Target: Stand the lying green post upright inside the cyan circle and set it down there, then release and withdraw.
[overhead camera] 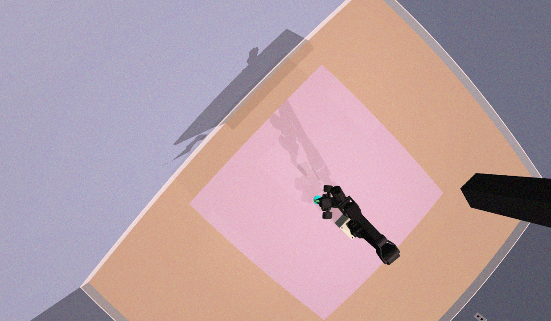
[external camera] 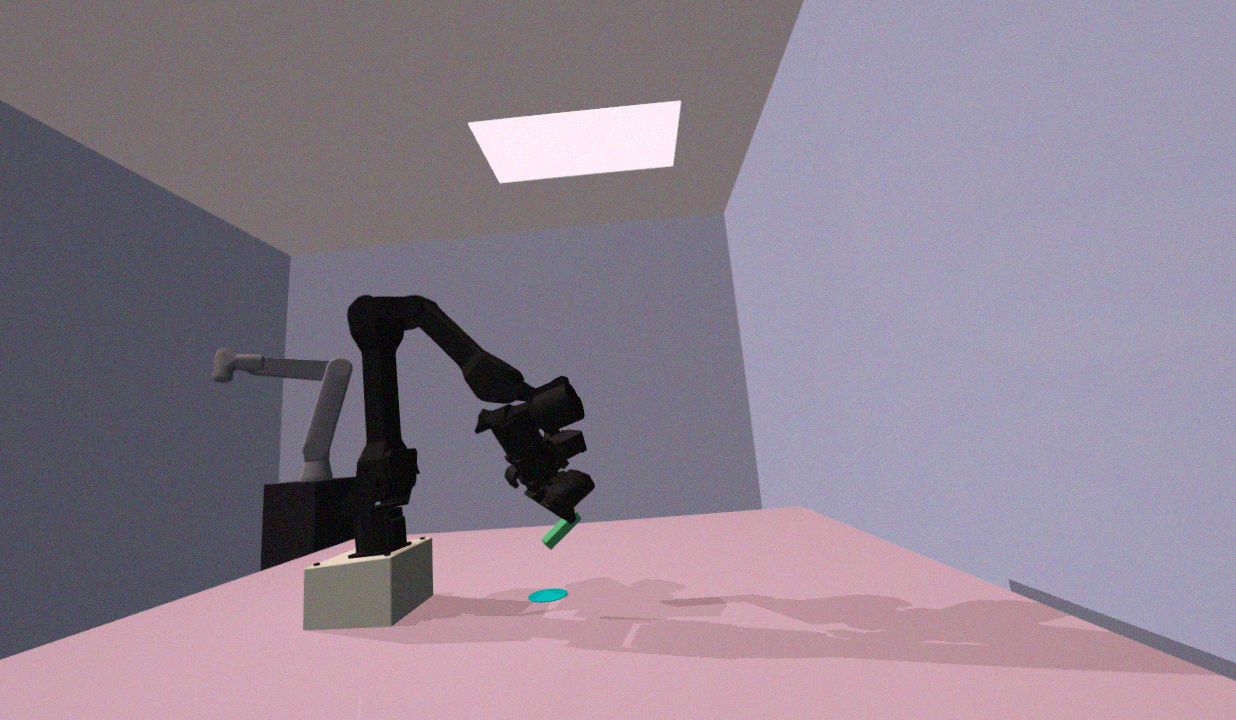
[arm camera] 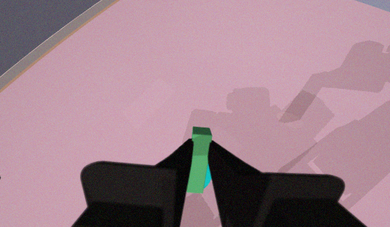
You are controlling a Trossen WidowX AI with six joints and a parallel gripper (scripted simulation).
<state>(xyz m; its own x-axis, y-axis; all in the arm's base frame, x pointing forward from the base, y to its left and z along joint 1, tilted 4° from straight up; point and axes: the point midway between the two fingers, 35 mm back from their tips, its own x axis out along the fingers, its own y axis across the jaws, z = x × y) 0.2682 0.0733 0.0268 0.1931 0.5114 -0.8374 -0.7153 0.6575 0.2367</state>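
My gripper tip is now 11 cm above the cyan circle, 4 cm past it and 2 cm to the left of it. From my gripper tip the other things lie so: green post: 1 cm to the right, 1 cm below, 1 cm behind.
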